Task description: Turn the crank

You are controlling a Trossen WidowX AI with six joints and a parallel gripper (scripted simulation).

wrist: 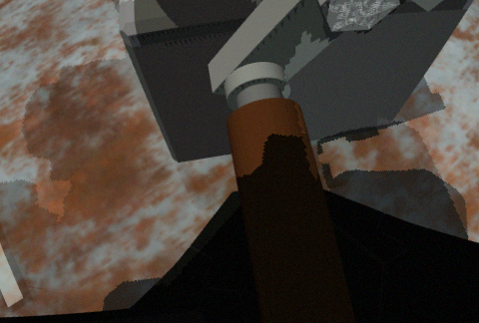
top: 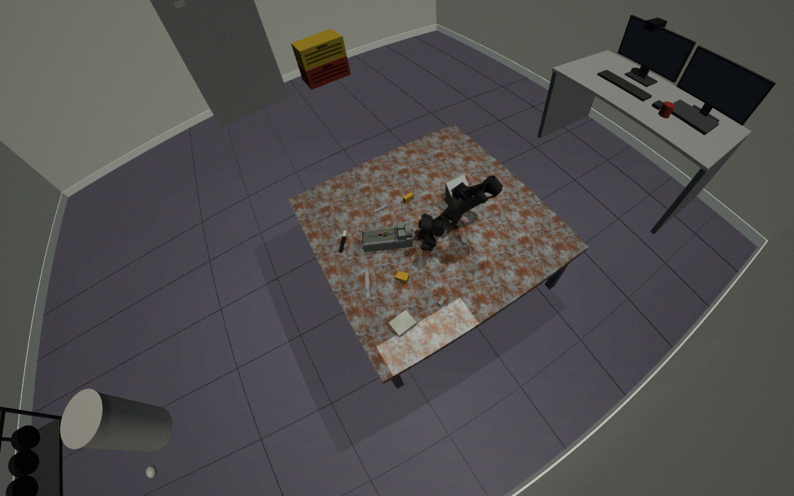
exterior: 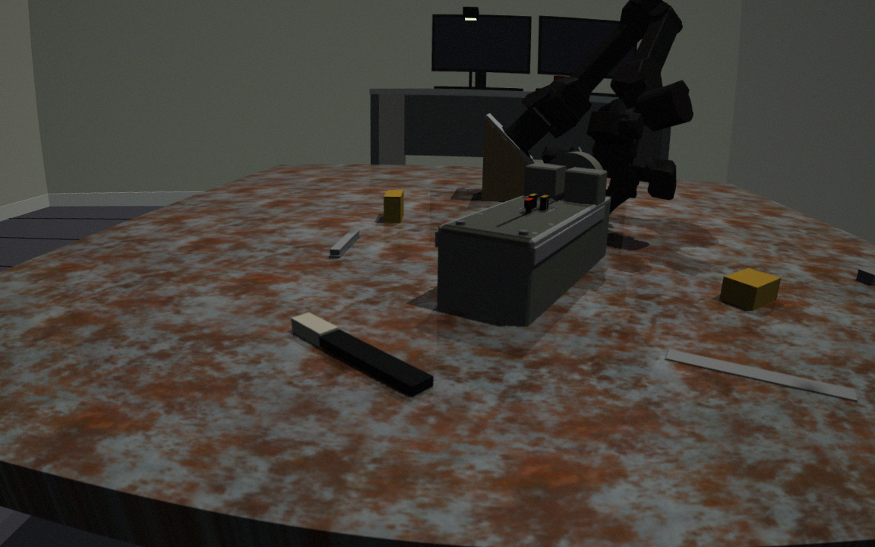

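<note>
My gripper tip is 160 mm short of the red pointer, 110 mm to the left of it and 50 mm below it. From my gripper tip the other things lie so: small grey bar: 30 mm ahead, 320 mm to the right, 30 mm below; brown crank handle: 10 mm behind, 10 mm to the left, 30 mm above; grey strip: 360 mm ahead, 50 mm to the left, 30 mm below.
</note>
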